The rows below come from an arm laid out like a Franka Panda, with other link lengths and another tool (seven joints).
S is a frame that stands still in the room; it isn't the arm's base.
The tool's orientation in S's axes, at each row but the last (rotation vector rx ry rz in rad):
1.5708 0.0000 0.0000
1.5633 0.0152 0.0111
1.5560 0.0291 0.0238
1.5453 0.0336 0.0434
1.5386 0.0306 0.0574
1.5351 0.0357 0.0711
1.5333 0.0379 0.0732
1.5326 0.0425 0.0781
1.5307 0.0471 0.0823
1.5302 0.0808 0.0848
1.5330 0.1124 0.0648
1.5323 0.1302 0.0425
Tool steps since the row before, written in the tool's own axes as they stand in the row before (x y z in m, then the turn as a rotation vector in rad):
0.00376 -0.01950 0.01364 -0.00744 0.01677 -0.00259
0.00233 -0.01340 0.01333 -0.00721 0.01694 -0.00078
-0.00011 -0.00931 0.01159 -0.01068 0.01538 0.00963
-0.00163 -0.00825 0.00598 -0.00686 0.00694 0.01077
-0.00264 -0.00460 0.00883 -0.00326 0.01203 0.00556
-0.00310 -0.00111 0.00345 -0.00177 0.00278 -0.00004
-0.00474 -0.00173 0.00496 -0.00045 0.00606 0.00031
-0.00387 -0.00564 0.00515 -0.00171 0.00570 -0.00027
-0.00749 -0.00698 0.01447 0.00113 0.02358 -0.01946
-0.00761 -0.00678 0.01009 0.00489 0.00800 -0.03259
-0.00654 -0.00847 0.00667 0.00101 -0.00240 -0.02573
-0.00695 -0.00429 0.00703 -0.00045 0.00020 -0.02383
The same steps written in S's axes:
0.00376 -0.01364 -0.01950 -0.00744 0.00259 0.01677
0.00252 -0.01339 -0.01331 -0.00718 0.00079 0.01695
0.00025 -0.01172 -0.00914 -0.01030 -0.00976 0.01556
-0.00128 -0.00626 -0.00811 -0.00637 -0.01092 0.00717
-0.00206 -0.00910 -0.00436 -0.00316 -0.00536 0.01215
-0.00283 -0.00369 -0.00105 -0.00183 0.00001 0.00274
-0.00434 -0.00534 -0.00164 -0.00057 -0.00012 0.00606
-0.00333 -0.00564 -0.00552 -0.00186 0.00034 0.00565
-0.00610 -0.01530 -0.00655 -0.00104 0.02037 0.02280
-0.00647 -0.01109 -0.00638 0.00138 0.03321 0.00672
-0.00598 -0.00768 -0.00802 -0.00199 0.02557 -0.00331
-0.00635 -0.00791 -0.00364 -0.00309 0.02363 -0.00056

